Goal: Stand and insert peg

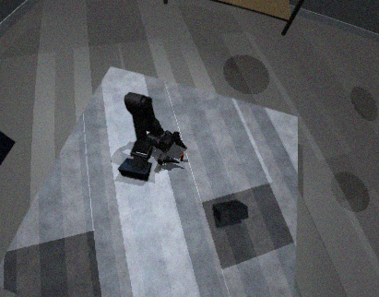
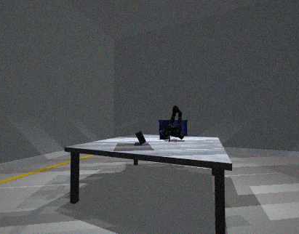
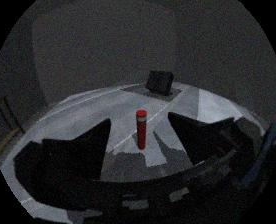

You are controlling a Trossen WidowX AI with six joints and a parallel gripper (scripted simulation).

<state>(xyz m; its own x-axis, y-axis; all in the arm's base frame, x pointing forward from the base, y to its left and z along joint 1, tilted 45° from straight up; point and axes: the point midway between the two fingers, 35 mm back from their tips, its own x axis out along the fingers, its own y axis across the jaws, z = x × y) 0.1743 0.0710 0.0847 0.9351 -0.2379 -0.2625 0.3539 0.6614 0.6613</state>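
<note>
Now: the red peg 1 cm behind my gripper tip and 1 cm below it. Round my gripper tip: dark sloped panel: 24 cm ahead, 25 cm to the right.
</note>
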